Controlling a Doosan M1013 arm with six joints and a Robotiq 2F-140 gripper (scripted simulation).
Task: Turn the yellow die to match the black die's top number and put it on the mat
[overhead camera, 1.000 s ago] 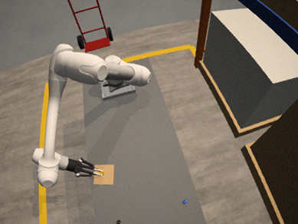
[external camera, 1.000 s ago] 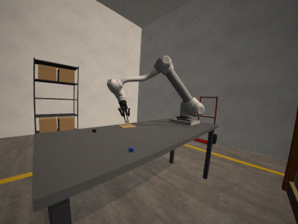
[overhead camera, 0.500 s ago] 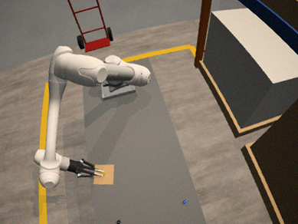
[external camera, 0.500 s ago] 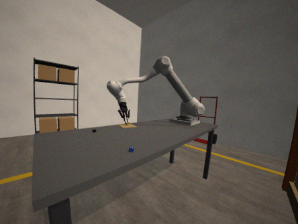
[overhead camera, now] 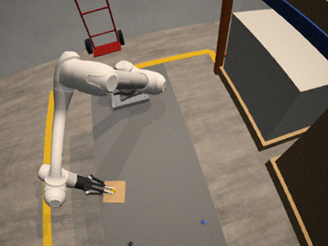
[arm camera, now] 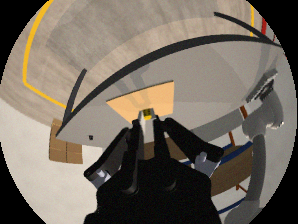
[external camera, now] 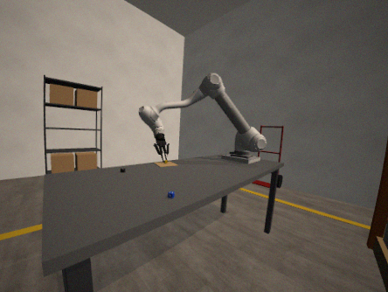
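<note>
The yellow die is 10 mm ahead of my hand, 20 mm to the left of it and 20 mm below it. Round my hand: blue die (390 mm ahead, 450 mm to the left, 30 mm below); then tan mat (10 mm ahead, 20 mm to the left, 40 mm below); then black die (350 mm ahead, 20 mm to the left, 30 mm below).
</note>
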